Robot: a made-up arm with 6 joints.
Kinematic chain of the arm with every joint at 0, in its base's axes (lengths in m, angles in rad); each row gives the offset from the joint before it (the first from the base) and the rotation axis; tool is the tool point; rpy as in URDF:
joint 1: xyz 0 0 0.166 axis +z
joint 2: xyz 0 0 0 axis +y
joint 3: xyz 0.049 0 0.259 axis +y
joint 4: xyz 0.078 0 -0.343 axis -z
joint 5: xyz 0 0 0 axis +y
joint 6: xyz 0.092 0 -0.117 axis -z
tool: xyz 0 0 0 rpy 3.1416 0 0
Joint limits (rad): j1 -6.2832..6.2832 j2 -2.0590..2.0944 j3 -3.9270..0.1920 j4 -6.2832..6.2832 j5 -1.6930..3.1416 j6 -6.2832..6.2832
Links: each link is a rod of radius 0.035 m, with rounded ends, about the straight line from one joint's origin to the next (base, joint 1, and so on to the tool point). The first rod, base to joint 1, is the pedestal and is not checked.
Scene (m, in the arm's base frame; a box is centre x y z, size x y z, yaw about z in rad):
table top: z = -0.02
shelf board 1: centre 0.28 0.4 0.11 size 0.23 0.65 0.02 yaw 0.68
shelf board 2: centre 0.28 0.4 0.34 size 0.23 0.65 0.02 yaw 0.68
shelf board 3: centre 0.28 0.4 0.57 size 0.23 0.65 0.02 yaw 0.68
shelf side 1: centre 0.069 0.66 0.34 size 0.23 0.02 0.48 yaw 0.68
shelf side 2: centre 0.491 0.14 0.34 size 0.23 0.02 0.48 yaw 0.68
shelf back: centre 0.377 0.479 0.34 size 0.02 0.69 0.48 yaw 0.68
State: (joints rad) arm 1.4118 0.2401 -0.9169 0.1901 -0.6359 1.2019
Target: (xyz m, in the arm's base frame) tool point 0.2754 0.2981 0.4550
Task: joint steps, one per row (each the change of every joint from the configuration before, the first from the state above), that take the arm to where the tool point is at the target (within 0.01 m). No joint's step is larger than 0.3 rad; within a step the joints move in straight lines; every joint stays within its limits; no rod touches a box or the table.
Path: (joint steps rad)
1: 0.1265 -0.1538 0.2220 -0.0345 -0.1152 0.0000
2: 0.1264 -0.1538 0.2219 -0.0346 -0.1152 0.0000
3: 0.2800 -0.2399 -0.0421 0.1346 -0.0963 0.0000
4: 0.2799 -0.2399 -0.0421 0.1345 -0.0963 0.0000
5: 0.2800 -0.2399 -0.0421 0.1346 -0.0963 0.0000
6: 0.2799 -0.2399 -0.0421 0.1346 -0.0963 0.0000
7: 0.2800 -0.2399 -0.0421 0.1345 -0.0963 0.0000
8: 0.2800 -0.2399 -0.0421 0.1346 -0.0963 0.0000
9: 0.2799 -0.2399 -0.0421 0.1345 -0.0963 0.0000
10: 0.0376 -0.0254 -0.2301 -0.0785 0.1091 0.0000
11: 0.0376 -0.0254 -0.2300 -0.0785 0.1091 0.0000

